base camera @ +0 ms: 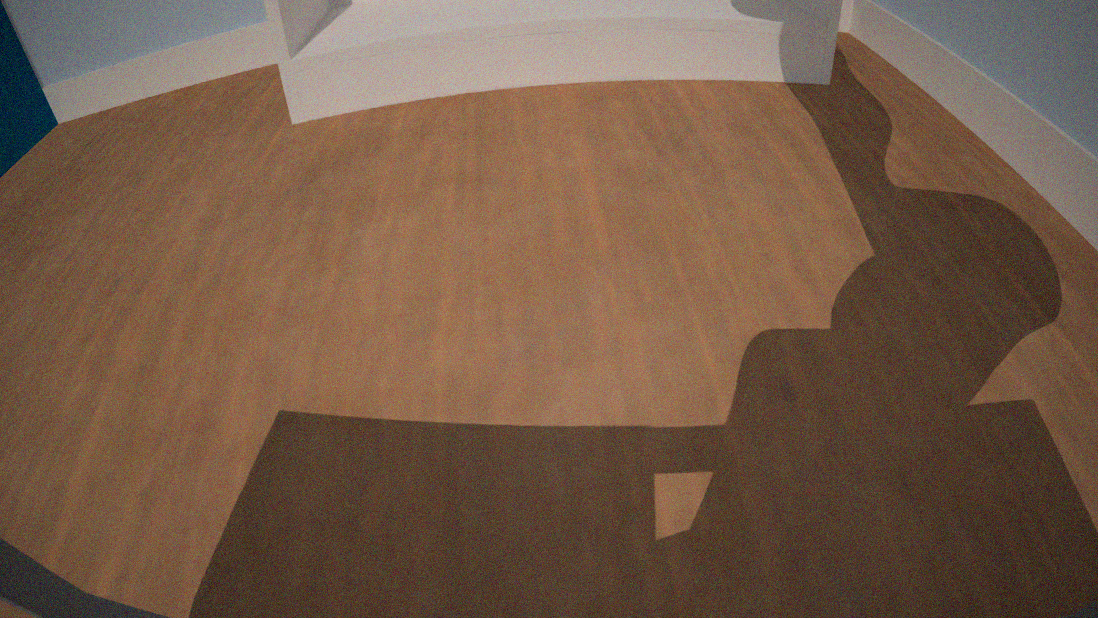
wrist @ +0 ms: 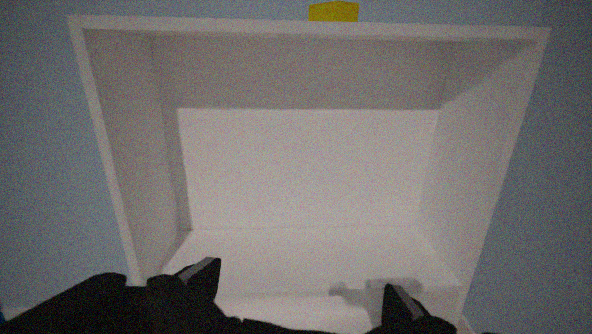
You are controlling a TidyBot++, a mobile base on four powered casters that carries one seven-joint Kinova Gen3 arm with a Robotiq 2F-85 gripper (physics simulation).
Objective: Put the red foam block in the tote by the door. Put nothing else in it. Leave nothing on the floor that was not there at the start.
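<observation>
The red foam block and the tote do not show in either view. My gripper is open, with its two black fingers wide apart at the bottom of the wrist view and nothing between them. It is in front of a white shelf unit. The shelf's upper compartment faces the wrist camera and holds no object that I can see. The gripper does not show in the base camera view.
A yellow object shows above the shelf's top edge; its upper end is near the frame's edge. Blue-grey walls stand on both sides of the shelf. A dark blue surface stands at the far left. The robot's shadow falls across the wooden floor.
</observation>
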